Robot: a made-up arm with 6 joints. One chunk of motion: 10 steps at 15 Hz.
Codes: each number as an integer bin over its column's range. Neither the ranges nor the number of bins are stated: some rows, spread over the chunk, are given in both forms.
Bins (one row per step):
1: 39 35 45 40 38 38
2: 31 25 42 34 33 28
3: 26 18 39 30 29 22
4: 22 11 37 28 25 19
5: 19 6 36 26 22 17
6: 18 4 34 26 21 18
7: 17 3 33 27 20 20
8: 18 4 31 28 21 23
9: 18 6 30 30 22 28
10: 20 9 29 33 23 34
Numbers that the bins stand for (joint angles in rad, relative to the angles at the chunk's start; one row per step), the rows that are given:
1: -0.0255 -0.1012 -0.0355 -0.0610 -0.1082 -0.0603
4: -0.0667 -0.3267 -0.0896 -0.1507 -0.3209 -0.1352
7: -0.0788 -0.4018 -0.1167 -0.1582 -0.4027 -0.1312
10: -0.0715 -0.3455 -0.1437 -0.1133 -0.3536 -0.0761
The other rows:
2: -0.0448 -0.1952 -0.0558 -0.1059 -0.1900 -0.0997
3: -0.0570 -0.2609 -0.0761 -0.1358 -0.2555 -0.1233
5: -0.0739 -0.3736 -0.0964 -0.1657 -0.3700 -0.1430
6: -0.0764 -0.3924 -0.1099 -0.1657 -0.3864 -0.1391
8: -0.0764 -0.3924 -0.1302 -0.1507 -0.3864 -0.1194
9: -0.0764 -0.3736 -0.1370 -0.1358 -0.3700 -0.0997

